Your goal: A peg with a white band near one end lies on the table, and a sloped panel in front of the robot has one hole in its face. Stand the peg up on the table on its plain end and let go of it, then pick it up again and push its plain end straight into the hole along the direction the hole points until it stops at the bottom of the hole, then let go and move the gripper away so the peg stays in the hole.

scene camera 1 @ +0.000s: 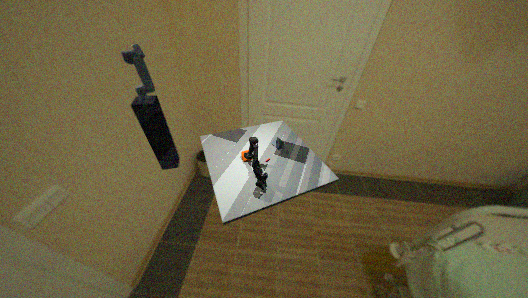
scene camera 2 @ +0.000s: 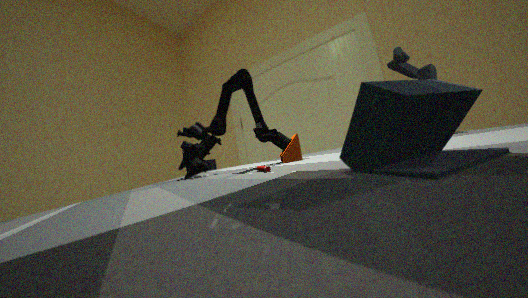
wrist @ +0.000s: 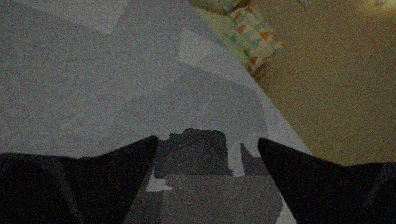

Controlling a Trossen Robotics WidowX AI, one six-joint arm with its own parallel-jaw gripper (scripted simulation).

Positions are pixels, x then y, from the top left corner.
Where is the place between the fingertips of the gripper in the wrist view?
At 207, 141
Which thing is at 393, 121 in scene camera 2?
A sloped panel.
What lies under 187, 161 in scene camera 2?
The gripper.
